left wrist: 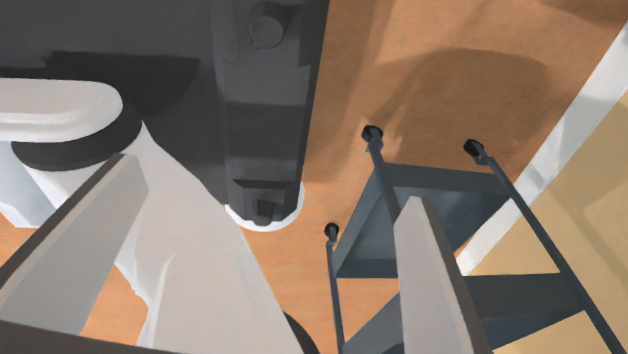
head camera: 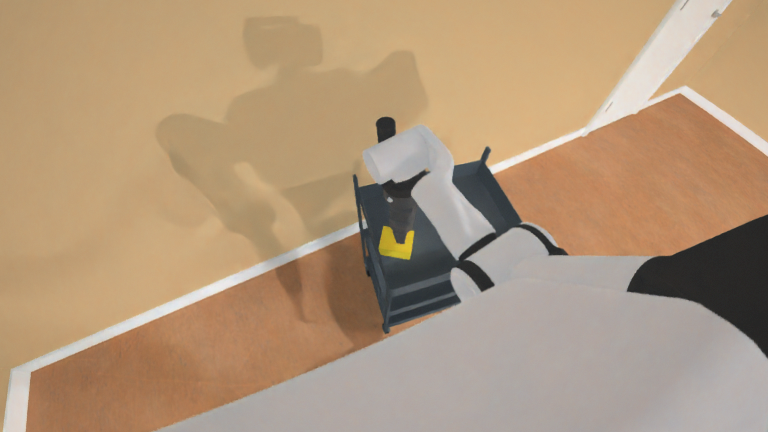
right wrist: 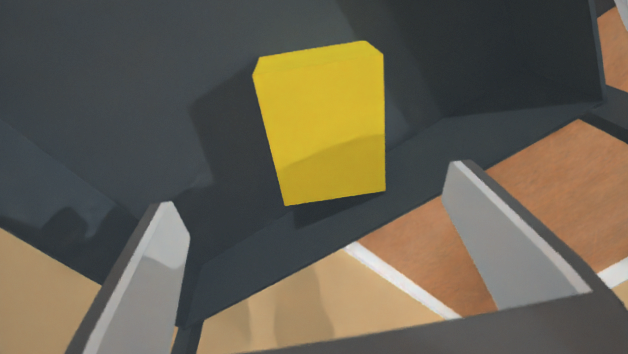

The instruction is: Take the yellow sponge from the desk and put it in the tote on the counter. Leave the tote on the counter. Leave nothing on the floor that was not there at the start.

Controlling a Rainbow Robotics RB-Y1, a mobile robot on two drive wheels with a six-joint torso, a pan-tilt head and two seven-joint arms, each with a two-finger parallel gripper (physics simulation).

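Places are measured from the robot's base along level axes (x ahead, y left, z up), in centimetres.
Where they show: left gripper, fingertip midpoint: [left wrist: 273, 192]; right gripper, fingertip midpoint: [head camera: 404, 223] [right wrist: 315, 200].
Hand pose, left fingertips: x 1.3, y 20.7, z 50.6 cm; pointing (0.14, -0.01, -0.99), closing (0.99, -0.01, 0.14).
After its pixels a point has its place.
A yellow block-shaped sponge [head camera: 388, 249] {x 35.8, y -14.6, z 70.8 cm} [right wrist: 325, 115] {x 37.0, y -19.2, z 70.9 cm} lies in the top tray of a dark blue-grey cart [head camera: 424, 263] {x 30.0, y -23.5, z 66.4 cm} [left wrist: 440, 175] {x 39.1, y -11.7, z 15.7 cm} [right wrist: 125, 75] {x 46.2, y -28.5, z 66.4 cm}. My right gripper [head camera: 400, 239] [right wrist: 315, 200] {x 38.0, y -19.7, z 78.5 cm} is open and empty. It hangs over the sponge in the head view, and in the right wrist view the sponge shows ahead of and between the spread fingers. My left gripper [left wrist: 273, 192] {x 1.3, y 20.7, z 50.6 cm} is open and empty, with part of the cart behind one finger in the left wrist view. The desk, the counter and the tote do not show in these views.
The cart stands close to a tan wall [head camera: 107, 161] {x 74.8, y 51.3, z 92.8 cm} with a white baseboard [head camera: 214, 292] {x 71.4, y 68.5, z 1.7 cm}. It has raised tray edges and upright corner posts. My dark wheeled base [left wrist: 265, 140] {x 0.2, y -2.1, z 19.1 cm} is beside the cart. A white door-like panel [head camera: 639, 69] {x 105.4, y -228.2, z 57.9 cm} is at the upper right of the head view.
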